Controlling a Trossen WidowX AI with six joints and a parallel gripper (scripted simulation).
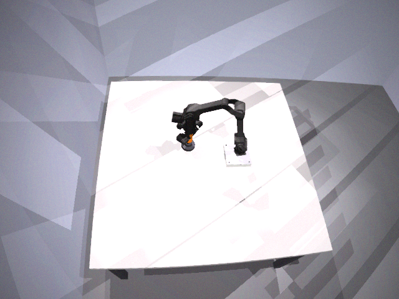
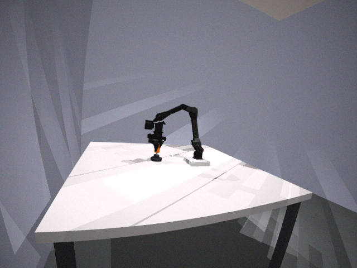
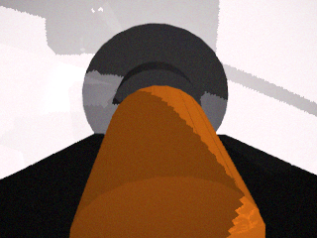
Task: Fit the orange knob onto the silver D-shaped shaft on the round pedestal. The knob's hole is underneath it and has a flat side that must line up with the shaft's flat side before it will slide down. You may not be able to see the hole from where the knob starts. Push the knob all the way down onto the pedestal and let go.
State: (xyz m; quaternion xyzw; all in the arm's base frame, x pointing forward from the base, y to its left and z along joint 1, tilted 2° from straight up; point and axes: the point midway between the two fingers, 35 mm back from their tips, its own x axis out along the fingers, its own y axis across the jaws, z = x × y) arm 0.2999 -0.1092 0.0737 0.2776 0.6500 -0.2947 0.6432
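The pedestal is 40 mm below my gripper tip. Round my gripper tip: orange knob (30 mm above).
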